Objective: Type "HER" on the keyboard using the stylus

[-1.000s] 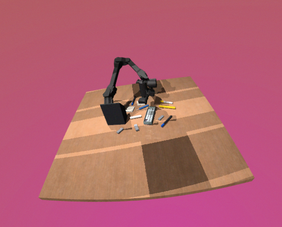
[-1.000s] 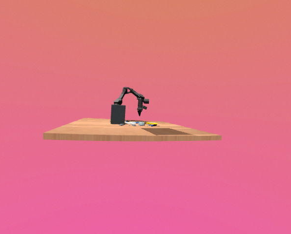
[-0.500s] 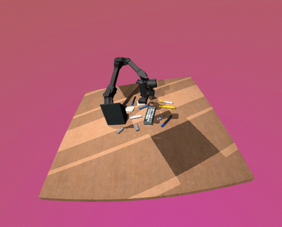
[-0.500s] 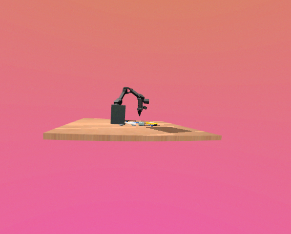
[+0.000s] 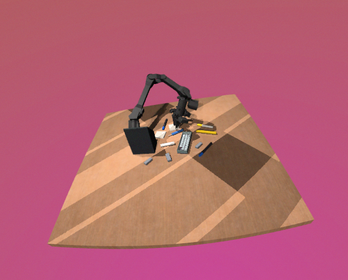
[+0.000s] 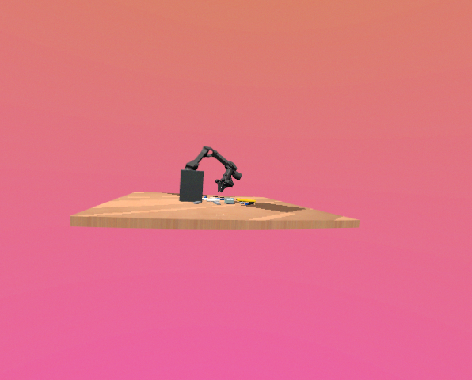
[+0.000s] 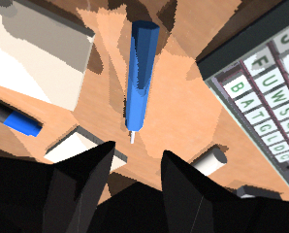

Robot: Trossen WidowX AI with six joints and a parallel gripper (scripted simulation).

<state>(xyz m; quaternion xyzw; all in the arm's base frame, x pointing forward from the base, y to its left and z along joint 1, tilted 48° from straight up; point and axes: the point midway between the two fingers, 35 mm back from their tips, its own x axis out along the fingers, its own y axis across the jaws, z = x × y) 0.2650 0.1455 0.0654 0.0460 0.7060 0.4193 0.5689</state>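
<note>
My gripper tip is now 2 cm past the blue stylus and 6 cm above it. Round my gripper tip: white stick: 6 cm behind, 12 cm to the right, 5 cm below; then grey block: 15 cm ahead, 16 cm to the right, 6 cm below.
</note>
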